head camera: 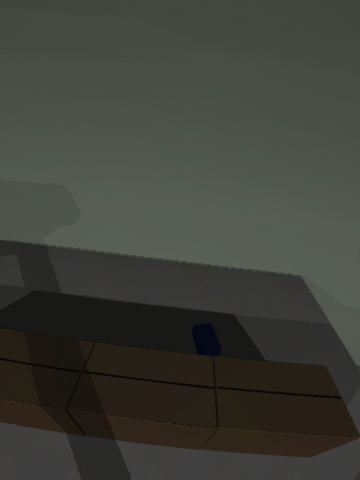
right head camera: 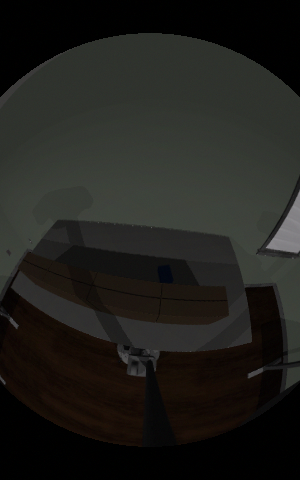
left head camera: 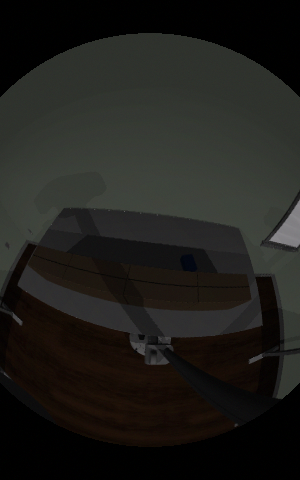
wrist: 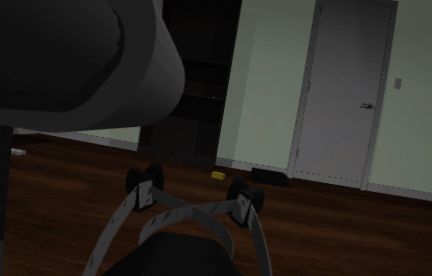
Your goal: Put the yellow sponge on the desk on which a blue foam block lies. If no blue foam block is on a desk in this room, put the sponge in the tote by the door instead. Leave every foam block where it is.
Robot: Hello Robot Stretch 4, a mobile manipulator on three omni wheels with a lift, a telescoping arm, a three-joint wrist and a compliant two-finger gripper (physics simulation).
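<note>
A blue foam block (head camera: 206, 340) (left head camera: 188, 263) (right head camera: 165, 274) lies on a grey desk (head camera: 290, 300) (left head camera: 190, 320) (right head camera: 200, 337), behind a row of brown boxes. The boxes partly hide its near end in the head views. The yellow sponge (wrist: 218, 175) lies on the wood floor in the wrist view, some way beyond the fingers. A black tote (wrist: 269, 176) stands against the wall to its right, beside the door (wrist: 340, 95). My gripper (wrist: 196, 184) is open and empty, with its fingertips well apart and clear of the sponge.
The brown boxes (head camera: 150, 365) (left head camera: 160, 287) (right head camera: 125, 300) stand in a row along the desk. A dark shelf unit (wrist: 177, 156) stands left of the sponge by the wall. Feet of other desks (left head camera: 256, 359) (right head camera: 257, 374) show at the right. A window (left head camera: 290, 225) (right head camera: 287, 235) is on the right.
</note>
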